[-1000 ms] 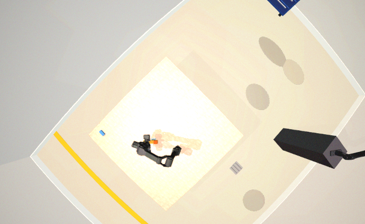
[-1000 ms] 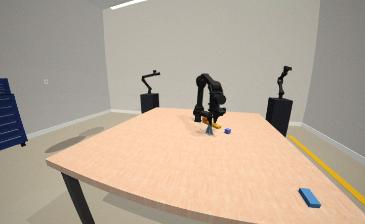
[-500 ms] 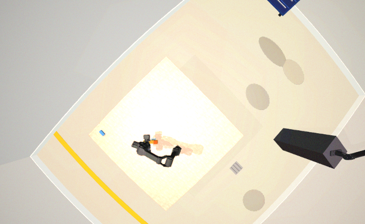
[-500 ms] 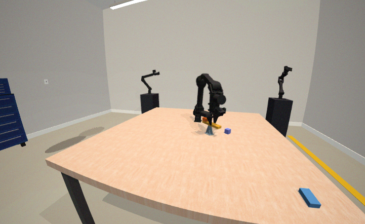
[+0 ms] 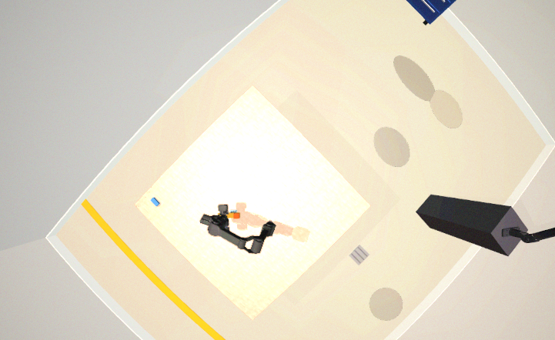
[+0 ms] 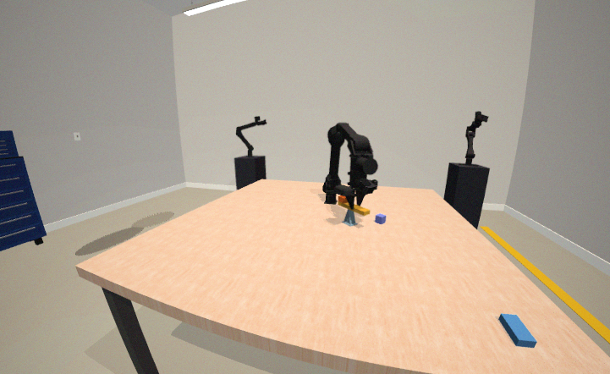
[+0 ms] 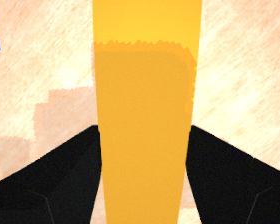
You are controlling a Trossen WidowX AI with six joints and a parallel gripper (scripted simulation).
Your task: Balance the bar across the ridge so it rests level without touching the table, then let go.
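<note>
Right now my gripper tip is 30 mm to the left of the yellow bar, 30 mm past it and 10 mm below it. From my gripper tip the other things lie so: flat blue block: 460 mm ahead, 360 mm to the left, 70 mm below; small purple cube: 110 mm to the left, 60 mm below, 60 mm behind.
</note>
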